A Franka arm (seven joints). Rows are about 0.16 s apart.
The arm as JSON. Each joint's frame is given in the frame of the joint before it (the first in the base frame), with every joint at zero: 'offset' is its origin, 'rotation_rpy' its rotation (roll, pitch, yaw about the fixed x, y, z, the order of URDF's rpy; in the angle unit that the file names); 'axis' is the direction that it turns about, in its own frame. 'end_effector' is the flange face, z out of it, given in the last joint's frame.
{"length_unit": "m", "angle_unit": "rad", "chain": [
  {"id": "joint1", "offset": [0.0, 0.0, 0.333], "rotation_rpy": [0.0, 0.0, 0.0], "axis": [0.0, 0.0, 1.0]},
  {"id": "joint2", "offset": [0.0, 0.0, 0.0], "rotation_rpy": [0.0, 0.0, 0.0], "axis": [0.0, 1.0, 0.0]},
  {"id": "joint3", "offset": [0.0, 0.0, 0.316], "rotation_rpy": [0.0, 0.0, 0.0], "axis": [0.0, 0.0, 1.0]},
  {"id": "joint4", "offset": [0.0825, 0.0, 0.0], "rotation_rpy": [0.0, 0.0, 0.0], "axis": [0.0, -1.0, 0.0]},
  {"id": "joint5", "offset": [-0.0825, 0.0, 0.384], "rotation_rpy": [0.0, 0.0, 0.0], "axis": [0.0, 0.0, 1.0]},
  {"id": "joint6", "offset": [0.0, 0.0, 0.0], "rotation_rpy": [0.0, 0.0, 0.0], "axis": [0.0, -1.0, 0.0]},
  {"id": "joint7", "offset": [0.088, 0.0, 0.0], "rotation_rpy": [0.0, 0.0, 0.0], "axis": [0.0, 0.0, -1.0]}
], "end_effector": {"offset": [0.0, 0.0, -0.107], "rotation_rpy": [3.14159, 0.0, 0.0]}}
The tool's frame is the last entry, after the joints.
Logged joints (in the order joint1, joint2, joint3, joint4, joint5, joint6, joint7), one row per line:
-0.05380 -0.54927 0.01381 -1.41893 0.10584 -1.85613 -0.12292
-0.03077 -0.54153 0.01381 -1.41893 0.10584 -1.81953 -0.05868
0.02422 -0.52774 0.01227 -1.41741 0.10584 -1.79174 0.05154
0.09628 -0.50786 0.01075 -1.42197 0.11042 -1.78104 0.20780
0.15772 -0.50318 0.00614 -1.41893 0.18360 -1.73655 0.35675
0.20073 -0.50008 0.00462 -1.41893 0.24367 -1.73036 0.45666
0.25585 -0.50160 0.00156 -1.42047 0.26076 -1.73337 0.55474
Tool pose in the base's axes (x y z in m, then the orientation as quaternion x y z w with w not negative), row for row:
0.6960 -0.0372 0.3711 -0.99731 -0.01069 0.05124 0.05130
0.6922 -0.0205 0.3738 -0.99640 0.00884 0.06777 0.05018
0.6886 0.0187 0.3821 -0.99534 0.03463 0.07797 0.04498
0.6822 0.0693 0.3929 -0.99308 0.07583 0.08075 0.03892
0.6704 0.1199 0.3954 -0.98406 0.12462 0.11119 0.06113
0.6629 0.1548 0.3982 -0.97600 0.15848 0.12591 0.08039
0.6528 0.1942 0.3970 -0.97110 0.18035 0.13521 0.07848
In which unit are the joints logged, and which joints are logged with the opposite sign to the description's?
The joints are logged in radians. Opposite sign: joint2, joint3, joint6.
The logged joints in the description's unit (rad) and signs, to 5 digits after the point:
-0.05380 0.54927 -0.01381 -1.41893 0.10584 1.85613 -0.12292
-0.03077 0.54153 -0.01381 -1.41893 0.10584 1.81953 -0.05868
0.02422 0.52774 -0.01227 -1.41741 0.10584 1.79174 0.05154
0.09628 0.50786 -0.01075 -1.42197 0.11042 1.78104 0.20780
0.15772 0.50318 -0.00614 -1.41893 0.18360 1.73655 0.35675
0.20073 0.50008 -0.00462 -1.41893 0.24367 1.73036 0.45666
0.25585 0.50160 -0.00156 -1.42047 0.26076 1.73337 0.55474

